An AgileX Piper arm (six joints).
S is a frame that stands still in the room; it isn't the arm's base.
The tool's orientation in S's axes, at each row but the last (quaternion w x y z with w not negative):
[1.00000, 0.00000, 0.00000, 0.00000]
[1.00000, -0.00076, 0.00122, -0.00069]
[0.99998, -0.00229, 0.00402, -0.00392]
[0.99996, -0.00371, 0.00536, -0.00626]
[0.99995, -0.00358, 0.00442, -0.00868]
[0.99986, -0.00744, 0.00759, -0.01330]
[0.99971, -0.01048, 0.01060, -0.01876]
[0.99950, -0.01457, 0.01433, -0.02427]
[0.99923, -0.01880, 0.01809, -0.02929]
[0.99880, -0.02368, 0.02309, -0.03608]
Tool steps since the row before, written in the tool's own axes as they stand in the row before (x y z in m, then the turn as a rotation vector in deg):
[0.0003, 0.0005, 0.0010, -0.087, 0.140, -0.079]
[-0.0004, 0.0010, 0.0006, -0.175, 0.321, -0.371]
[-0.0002, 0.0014, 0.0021, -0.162, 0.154, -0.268]
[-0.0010, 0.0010, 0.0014, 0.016, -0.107, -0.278]
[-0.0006, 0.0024, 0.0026, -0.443, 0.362, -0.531]
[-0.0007, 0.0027, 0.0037, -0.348, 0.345, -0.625]
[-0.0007, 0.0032, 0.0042, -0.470, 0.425, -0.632]
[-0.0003, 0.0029, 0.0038, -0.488, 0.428, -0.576]
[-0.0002, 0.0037, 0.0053, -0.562, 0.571, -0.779]
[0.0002, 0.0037, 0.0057, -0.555, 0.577, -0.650]
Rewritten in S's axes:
[0.0003, 0.0005, 0.0010, -0.087, 0.140, -0.079]
[-0.0004, 0.0010, 0.0006, -0.175, 0.321, -0.371]
[-0.0002, 0.0014, 0.0021, -0.163, 0.154, -0.267]
[-0.0010, 0.0010, 0.0014, 0.012, -0.109, -0.277]
[-0.0005, 0.0024, 0.0026, -0.441, 0.366, -0.530]
[-0.0006, 0.0028, 0.0037, -0.348, 0.345, -0.625]
[-0.0005, 0.0033, 0.0041, -0.467, 0.429, -0.631]
[0.0000, 0.0030, 0.0037, -0.484, 0.435, -0.575]
[0.0002, 0.0039, 0.0052, -0.557, 0.574, -0.780]
[0.0007, 0.0039, 0.0055, -0.543, 0.586, -0.652]

